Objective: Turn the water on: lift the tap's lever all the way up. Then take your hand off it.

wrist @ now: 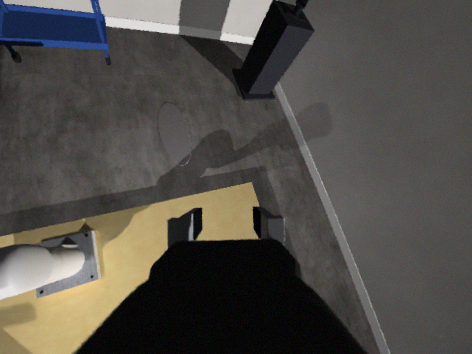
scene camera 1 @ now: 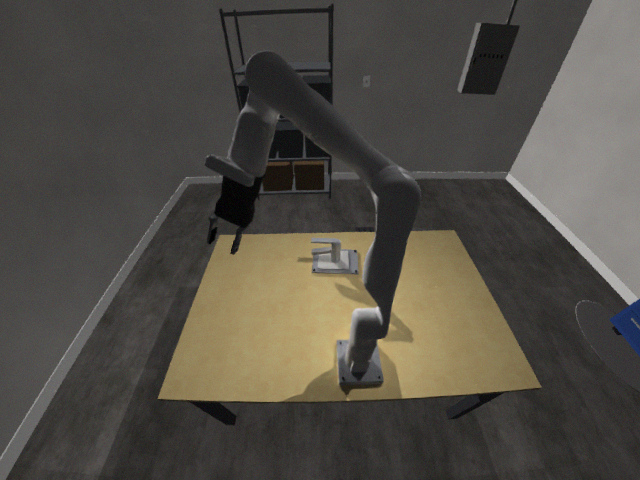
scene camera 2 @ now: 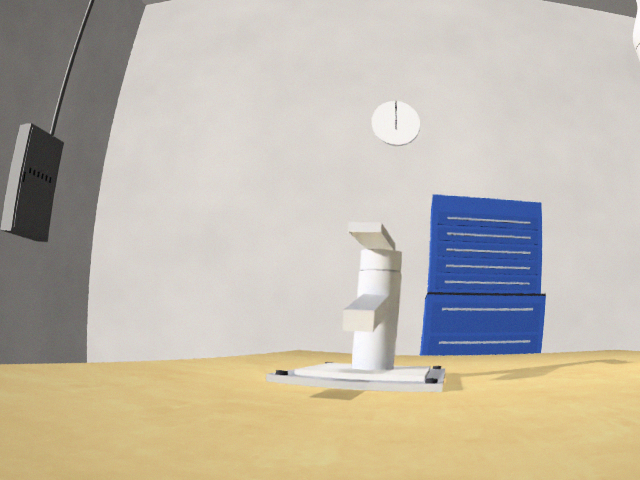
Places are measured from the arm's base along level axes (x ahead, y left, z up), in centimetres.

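Pixels of known places: gripper, fingertip midpoint: (wrist: pixel 227 218) (scene camera 1: pixel 222 246); arm's base at its link origin: (wrist: pixel 68 261) (scene camera 1: pixel 357 359).
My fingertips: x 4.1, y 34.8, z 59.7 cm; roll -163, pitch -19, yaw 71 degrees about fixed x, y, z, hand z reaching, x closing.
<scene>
Ahead of a thing's pixels: the offset from my fingertips to its middle. "*": to the spot under its first point. Level surfaces: height alone.
The white tap @(* dy -30.8, dx +47.3, dz -53.8 cm) (scene camera 1: pixel 335 252) (scene camera 2: pixel 375 330) stands upright on its base plate near the table's far edge in scene camera 1. Its lever @(dy -25.1, dx +50.3, dz -48.1 cm) (scene camera 1: pixel 323 240) (scene camera 2: pixel 368 236) is a flat bar on top of the body, above the spout @(dy -24.2, dx +50.4, dz -55.4 cm) (scene camera 1: pixel 321 250) (scene camera 2: pixel 359 319) and pointing the same way. The lever looks close to level in scene camera 1; its exact angle is hard to tell. My gripper (scene camera 1: pixel 223 245) (wrist: pixel 227 218) is open and empty, high up and well left of the tap in scene camera 1, touching nothing. The tap does not show in the wrist view.
The arm's base plate (scene camera 1: pixel 343 376) (wrist: pixel 90 240) is bolted near the table's @(dz -63.2 cm) (scene camera 1: pixel 248 330) front edge. A shelf rack (scene camera 1: pixel 331 46) stands behind the table. A blue cabinet (scene camera 2: pixel 483 248) and a wall clock (scene camera 2: pixel 395 122) show behind the tap. A dark pedestal (wrist: pixel 272 55) stands by the wall.
</scene>
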